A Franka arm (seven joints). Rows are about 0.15 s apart.
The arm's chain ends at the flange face. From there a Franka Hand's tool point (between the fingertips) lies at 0.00 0.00 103.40 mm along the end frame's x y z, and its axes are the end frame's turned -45 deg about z.
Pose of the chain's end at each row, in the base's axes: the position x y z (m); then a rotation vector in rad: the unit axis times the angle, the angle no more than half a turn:
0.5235 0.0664 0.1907 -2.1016 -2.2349 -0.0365
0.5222 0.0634 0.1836 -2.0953 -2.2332 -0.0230
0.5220 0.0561 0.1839 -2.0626 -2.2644 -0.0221
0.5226 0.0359 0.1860 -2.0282 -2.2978 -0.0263
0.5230 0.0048 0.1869 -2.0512 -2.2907 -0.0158
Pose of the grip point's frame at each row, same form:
0.5196 0.0734 0.0876 -1.0913 -2.8821 -0.0773
0.5173 0.0701 0.0805 -1.0851 -2.8754 -0.0680
0.5170 0.0627 0.0808 -1.0427 -2.8916 -0.0667
0.5178 0.0425 0.0829 -0.9983 -2.9101 -0.0695
0.5186 0.0102 0.0837 -1.0213 -2.9094 -0.0540

